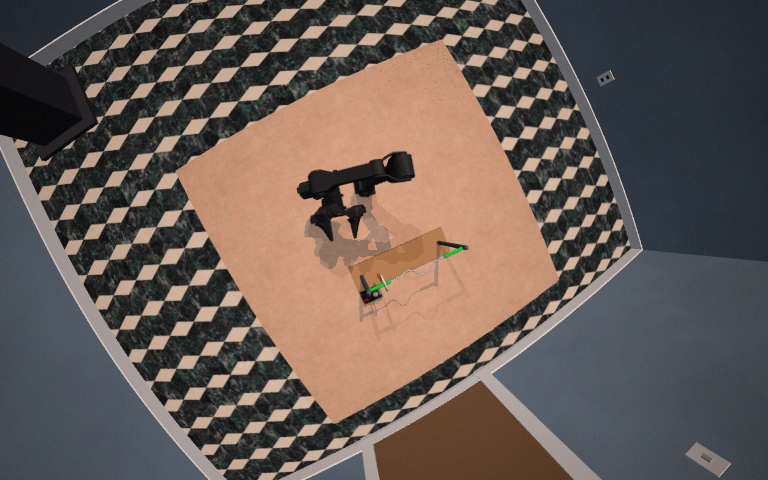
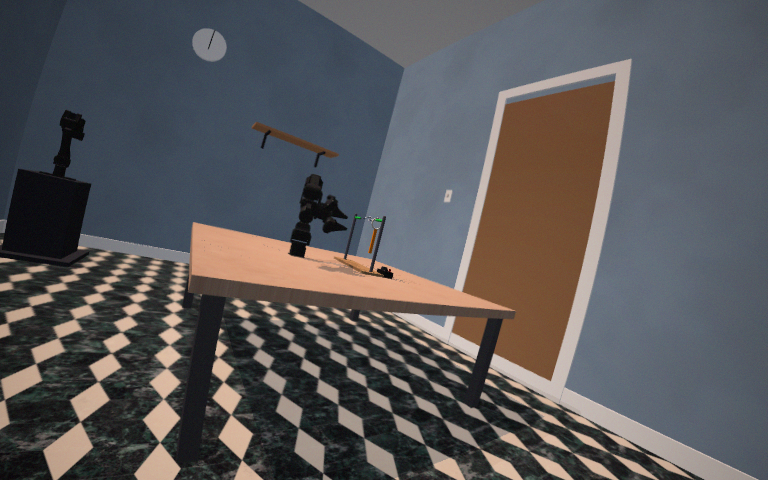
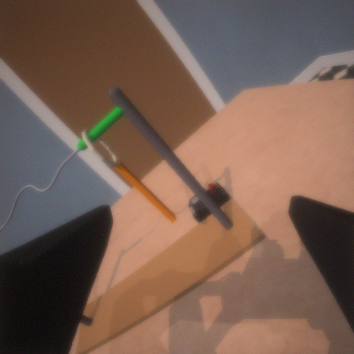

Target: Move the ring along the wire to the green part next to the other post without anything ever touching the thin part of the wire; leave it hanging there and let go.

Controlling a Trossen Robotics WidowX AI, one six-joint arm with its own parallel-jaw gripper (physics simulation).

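Pixels of known places: gripper, fingertip midpoint: (image 1: 343, 239) (image 2: 347, 223) (image 3: 200, 209); arm's base, link origin: (image 1: 364, 186) (image 2: 295, 255).
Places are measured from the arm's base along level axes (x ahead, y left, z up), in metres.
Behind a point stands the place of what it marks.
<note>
The ring (image 3: 92, 151) {y -0.125, x 0.286, z 0.247 m} (image 2: 374, 228) {y -0.132, x 0.306, z 0.216 m} hangs around one green part (image 3: 107, 123) {y -0.157, x 0.307, z 0.258 m} (image 1: 377, 287) {y -0.156, x 0.312, z 0.265 m} near its inner end, next to the post (image 3: 162, 152) {y -0.184, x 0.302, z 0.187 m} (image 2: 377, 244) {y -0.193, x 0.305, z 0.145 m} by the black box. Its orange handle (image 3: 145, 191) {y -0.131, x 0.308, z 0.160 m} (image 2: 372, 241) {y -0.133, x 0.313, z 0.152 m} points down. The thin wavy wire (image 3: 37, 189) {y -0.026, x 0.327, z 0.259 m} (image 1: 419, 273) {y -0.018, x 0.341, z 0.269 m} runs from there to the other green part (image 1: 454, 252) {y 0.119, x 0.344, z 0.265 m} (image 2: 357, 217) {y 0.115, x 0.337, z 0.261 m} at the other post (image 1: 451, 245) {y 0.152, x 0.345, z 0.168 m} (image 2: 350, 237) {y 0.152, x 0.346, z 0.141 m}. My gripper (image 1: 343, 238) {y -0.174, x 0.133, z 0.204 m} (image 2: 346, 222) {y -0.174, x 0.133, z 0.204 m} (image 3: 200, 209) {y -0.174, x 0.133, z 0.204 m} is open and empty, in the air beside the frame, apart from the ring and handle. Whether the ring touches the green part's surface is too small to tell.
The wooden base (image 1: 433, 237) {y 0.149, x 0.318, z 0.011 m} (image 3: 170, 265) {y -0.061, x 0.329, z 0.012 m} carries both posts on the table (image 1: 271, 186) {y -0.324, x -0.182, z 0.000 m} (image 2: 249, 266) {y -0.453, x -0.293, z 0.000 m}. A small black box (image 3: 198, 209) {y -0.166, x 0.377, z 0.030 m} (image 2: 385, 272) {y -0.227, x 0.365, z 0.025 m} with a red part sits at the near post's foot. The arm's shadow falls across the base.
</note>
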